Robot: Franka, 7 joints.
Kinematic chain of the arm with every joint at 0, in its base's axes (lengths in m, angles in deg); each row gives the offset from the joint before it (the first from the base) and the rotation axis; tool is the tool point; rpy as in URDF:
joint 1: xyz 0 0 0.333 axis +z
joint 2: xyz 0 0 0 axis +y
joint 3: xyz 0 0 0.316 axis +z
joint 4: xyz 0.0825 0 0 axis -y
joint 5: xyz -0.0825 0 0.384 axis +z
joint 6: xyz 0 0 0 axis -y
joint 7: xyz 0.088 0 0 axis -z
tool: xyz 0 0 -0.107 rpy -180 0 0
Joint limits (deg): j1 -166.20..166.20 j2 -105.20..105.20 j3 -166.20..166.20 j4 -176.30..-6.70 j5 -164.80..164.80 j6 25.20..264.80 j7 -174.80..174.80
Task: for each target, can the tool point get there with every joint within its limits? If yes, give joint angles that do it. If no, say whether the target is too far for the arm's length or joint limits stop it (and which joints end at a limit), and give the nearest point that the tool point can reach.
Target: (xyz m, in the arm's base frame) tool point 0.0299 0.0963 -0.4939
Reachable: no: joint limits stop it (at a limit: joint 2) | nearest point 0.0423 0.1362 -0.3418 | short by 0.158 m
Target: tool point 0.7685 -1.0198 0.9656
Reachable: no: too far | nearest point 0.4626 -0.6139 0.7138 | short by 0.567 m
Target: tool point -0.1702 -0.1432 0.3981
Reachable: yes | joints -33.04 80.19 -101.62 -151.42 -12.82 53.55 127.96
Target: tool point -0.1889 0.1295 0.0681
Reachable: yes | joints 58.96 75.37 55.93 -145.11 134.98 203.21 66.98
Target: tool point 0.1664 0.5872 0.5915
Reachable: yes | joints 44.41 0.39 30.19 -104.87 82.12 142.06 40.73
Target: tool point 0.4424 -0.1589 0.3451
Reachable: yes | joints 63.04 -50.35 -80.72 -139.98 -62.84 127.00 33.29
